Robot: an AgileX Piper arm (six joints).
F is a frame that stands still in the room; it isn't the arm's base.
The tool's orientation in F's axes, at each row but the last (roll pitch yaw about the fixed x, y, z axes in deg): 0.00, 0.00, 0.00; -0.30, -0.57, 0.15; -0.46, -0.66, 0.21; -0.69, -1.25, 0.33; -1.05, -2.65, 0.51
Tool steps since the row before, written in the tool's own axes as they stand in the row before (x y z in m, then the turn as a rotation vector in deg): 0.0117, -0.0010, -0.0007, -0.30, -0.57, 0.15; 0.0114, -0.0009, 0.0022, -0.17, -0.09, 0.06; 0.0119, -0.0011, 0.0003, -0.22, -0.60, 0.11; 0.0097, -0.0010, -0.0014, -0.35, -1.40, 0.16; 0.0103, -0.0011, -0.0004, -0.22, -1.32, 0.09
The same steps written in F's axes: 0.0117, -0.0010, -0.0007, -0.30, -0.57, 0.15; 0.0114, -0.0009, 0.0023, -0.17, -0.09, 0.06; 0.0119, -0.0011, 0.0004, -0.22, -0.60, 0.11; 0.0097, -0.0010, -0.0012, -0.35, -1.40, 0.17; 0.0103, -0.0010, 0.0001, -0.21, -1.32, 0.10
